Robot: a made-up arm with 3 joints.
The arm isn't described. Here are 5 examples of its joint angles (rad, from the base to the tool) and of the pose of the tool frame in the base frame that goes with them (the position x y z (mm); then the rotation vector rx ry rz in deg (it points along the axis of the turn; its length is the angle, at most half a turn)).
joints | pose
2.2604 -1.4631 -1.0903 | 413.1 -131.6 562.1 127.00 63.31 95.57
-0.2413 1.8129 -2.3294 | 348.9 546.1 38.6 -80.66 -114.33 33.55
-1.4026 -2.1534 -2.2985 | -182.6 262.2 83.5 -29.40 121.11 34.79
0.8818 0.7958 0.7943 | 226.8 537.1 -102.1 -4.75 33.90 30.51
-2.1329 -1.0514 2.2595 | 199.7 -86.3 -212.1 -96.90 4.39 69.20
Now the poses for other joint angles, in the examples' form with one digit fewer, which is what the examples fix.
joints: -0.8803 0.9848 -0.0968
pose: 64 437 605 41.1 -27.1 51.0
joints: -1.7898 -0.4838 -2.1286
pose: 415 353 39 -19.0 25.8 10.5
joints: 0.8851 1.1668 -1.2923
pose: 232 8 -415 -107.8 -16.2 78.7
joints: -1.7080 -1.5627 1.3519
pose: 323 -306 -98 125.4 22.0 -122.5
